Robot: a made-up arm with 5 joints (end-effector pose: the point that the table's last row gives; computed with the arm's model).
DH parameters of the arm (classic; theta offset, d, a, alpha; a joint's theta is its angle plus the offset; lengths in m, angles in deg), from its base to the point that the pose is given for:
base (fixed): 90 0.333 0.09 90
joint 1: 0 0.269 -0.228 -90
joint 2: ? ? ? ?
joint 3: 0 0.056 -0.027 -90
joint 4: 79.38 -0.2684 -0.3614 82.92
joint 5: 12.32 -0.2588 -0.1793 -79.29
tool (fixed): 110.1 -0.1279 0 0
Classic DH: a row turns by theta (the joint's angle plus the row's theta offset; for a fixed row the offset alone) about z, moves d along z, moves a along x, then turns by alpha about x.
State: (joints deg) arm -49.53 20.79 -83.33 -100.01 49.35
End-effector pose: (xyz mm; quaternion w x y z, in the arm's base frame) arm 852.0 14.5 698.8 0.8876 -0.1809 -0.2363 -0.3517
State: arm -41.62 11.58 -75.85 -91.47 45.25
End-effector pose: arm 858.3 -79.3 711.9 0.8505 -0.1848 -0.2699 -0.4118
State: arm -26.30 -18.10 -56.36 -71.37 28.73
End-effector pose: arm 848.5 -370.7 670.6 0.7342 -0.2062 -0.3058 -0.5700
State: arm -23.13 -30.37 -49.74 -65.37 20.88
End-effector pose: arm 817.5 -482.2 641.7 0.6869 -0.2111 -0.3117 -0.6216
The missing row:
joint 2: 90 -0.01 0.035 90
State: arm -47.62 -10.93 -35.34 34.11 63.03
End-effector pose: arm 720.0 -84.5 22.3 0.3237 -0.9202 -0.1231 0.1827
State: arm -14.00 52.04 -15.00 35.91 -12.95
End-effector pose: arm -183.7 246.1 -130.9 0.6489 -0.0520 -0.0635 0.7565
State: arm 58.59 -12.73 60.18 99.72 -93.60
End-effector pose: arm -42.0 -83.3 691.2 0.1340 -0.8522 -0.3246 -0.3880
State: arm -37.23 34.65 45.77 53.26 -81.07
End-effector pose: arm -311.4 194.5 192.5 0.7260 0.2912 0.6126 0.1136
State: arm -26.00 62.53 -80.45 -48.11 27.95
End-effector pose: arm 477.0 533.0 576.5 0.9124 -0.0197 -0.3650 0.1841
